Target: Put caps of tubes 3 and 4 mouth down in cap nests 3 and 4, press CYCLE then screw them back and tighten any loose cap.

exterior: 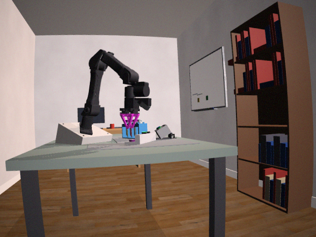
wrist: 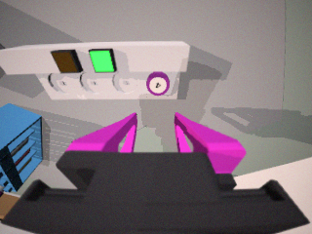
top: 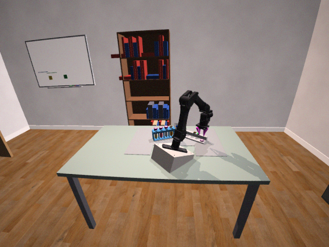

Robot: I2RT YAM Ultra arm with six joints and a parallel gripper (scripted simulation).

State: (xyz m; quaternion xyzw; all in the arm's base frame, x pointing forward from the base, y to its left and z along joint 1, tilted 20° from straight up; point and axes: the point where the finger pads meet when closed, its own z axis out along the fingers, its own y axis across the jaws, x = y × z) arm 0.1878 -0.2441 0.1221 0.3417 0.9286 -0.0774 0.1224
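Right now the purple cap is 1 cm ahead of my hand, 1 cm to the right of it and 7 cm below it. From my hand the other things lie so: grey key desk 24 cm ahead, 17 cm to the left, 3 cm below; blue cycle key 23 cm ahead, 19 cm to the left, 2 cm below; green ready key 22 cm ahead, 15 cm to the left, 2 cm below.
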